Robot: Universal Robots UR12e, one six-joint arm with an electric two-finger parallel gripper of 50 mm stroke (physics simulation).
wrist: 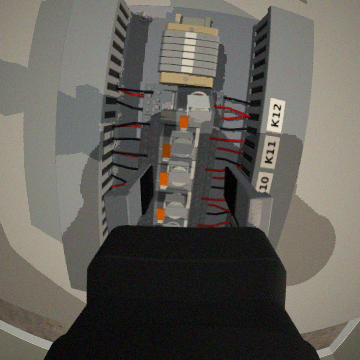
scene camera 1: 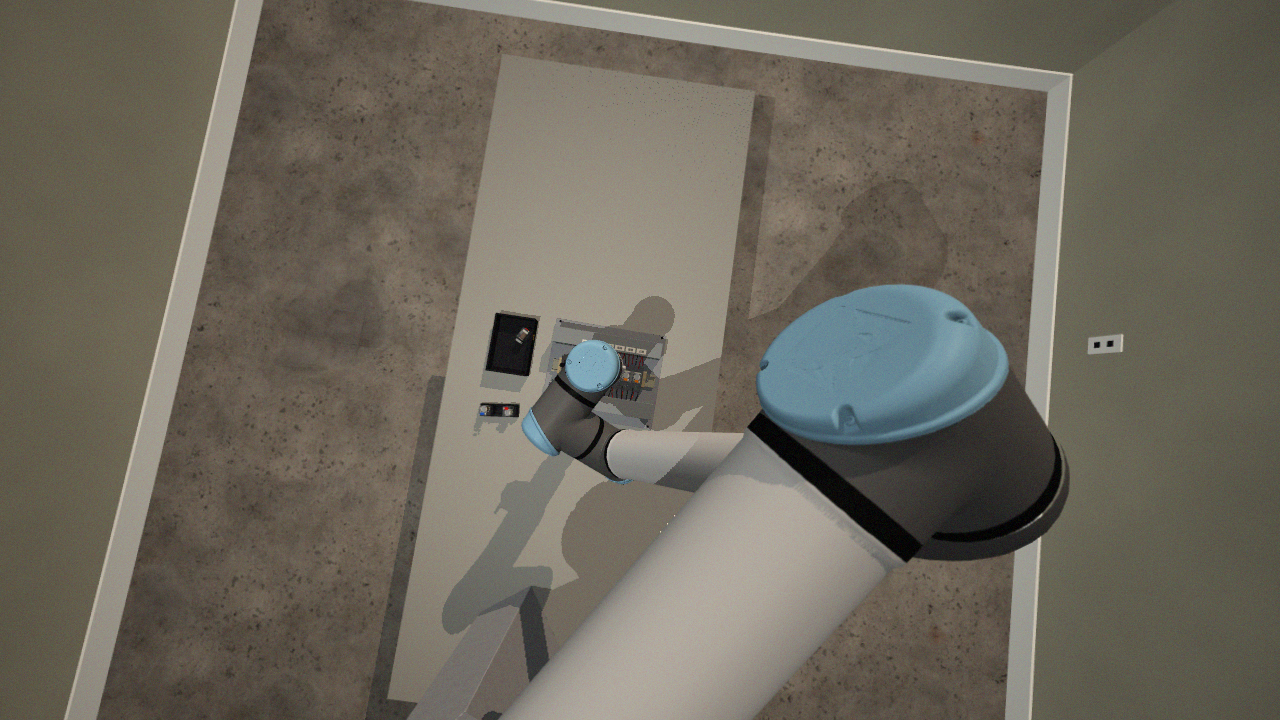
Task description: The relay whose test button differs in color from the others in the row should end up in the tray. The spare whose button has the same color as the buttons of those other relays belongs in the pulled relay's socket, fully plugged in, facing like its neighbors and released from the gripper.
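Places are measured from the arm's base along level axes (x ahead, y left, z up), in metres.
Pixels of known places: gripper, between the fingertips: (wrist: 188, 180).
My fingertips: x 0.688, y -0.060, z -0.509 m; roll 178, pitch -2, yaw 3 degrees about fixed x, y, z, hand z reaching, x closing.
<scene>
Behind a point stands the place of what it marks.
My gripper (wrist: 188, 180) @[y -0.060, x 0.688, z -0.509 m] is open and empty in the wrist view, its fingers on both sides of the relay row; the arm hides it in scene camera 1. Orange-button relays (wrist: 179, 175) @[y -0.061, x 0.681, z -0.523 m] stand in line. The end relay (wrist: 199, 102) @[y -0.005, x 0.693, z -0.526 m], by label K12, also has an orange button; it stands ahead of the fingertips, shifted toward the labels against its neighbors. I cannot tell whether it is fully seated. One relay (scene camera 1: 521, 334) @[y 0.179, x 0.762, z -0.561 m] lies in the black tray (scene camera 1: 501, 358) @[y 0.236, x 0.691, z -0.589 m]. A spare with a blue button (scene camera 1: 484, 409) @[y 0.249, x 0.547, z -0.544 m] and one with a red button (scene camera 1: 508, 411) @[y 0.184, x 0.548, z -0.545 m] stand in the dark holder.
Slotted wire ducts (wrist: 116, 55) @[y 0.038, x 0.620, z -0.556 m] (wrist: 259, 60) @[y 0.041, x 0.748, z -0.557 m] flank the row. A terminal block (wrist: 189, 55) @[y 0.035, x 0.685, z -0.545 m] stands beyond the K12 end. Black and red wires run from both sides of the sockets. The panel (scene camera 1: 565, 331) @[y 0.052, x 0.779, z -0.528 m] is partly under the arm. A grey block (scene camera 1: 474, 653) @[y 0.136, x 0.044, z -0.364 m] stands near the lower table edge.
</scene>
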